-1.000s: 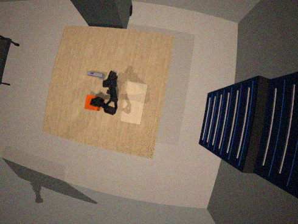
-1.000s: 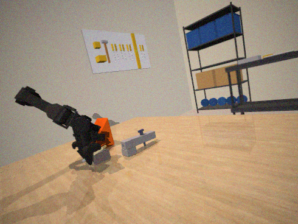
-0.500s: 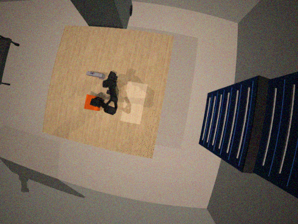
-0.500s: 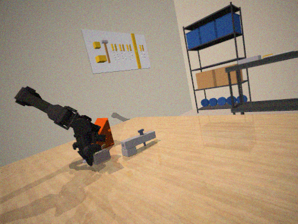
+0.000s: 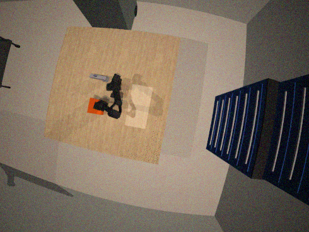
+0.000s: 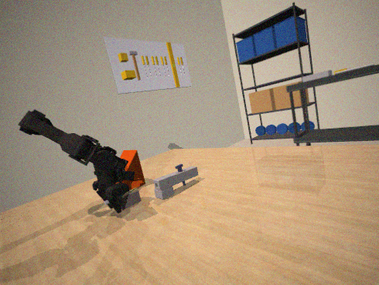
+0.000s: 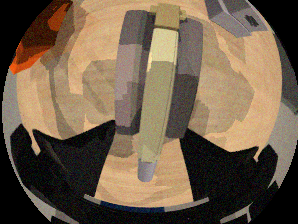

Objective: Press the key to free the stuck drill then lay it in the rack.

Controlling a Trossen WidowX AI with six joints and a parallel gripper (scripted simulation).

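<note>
The drill is 40 mm to the left of my gripper tip and 40 mm above it. Also, from my gripper tip: blue T-shaped piece (250 mm to the left, 60 mm ahead, 50 mm above); grey holder block (220 mm to the left, 60 mm ahead, 30 mm above).
</note>
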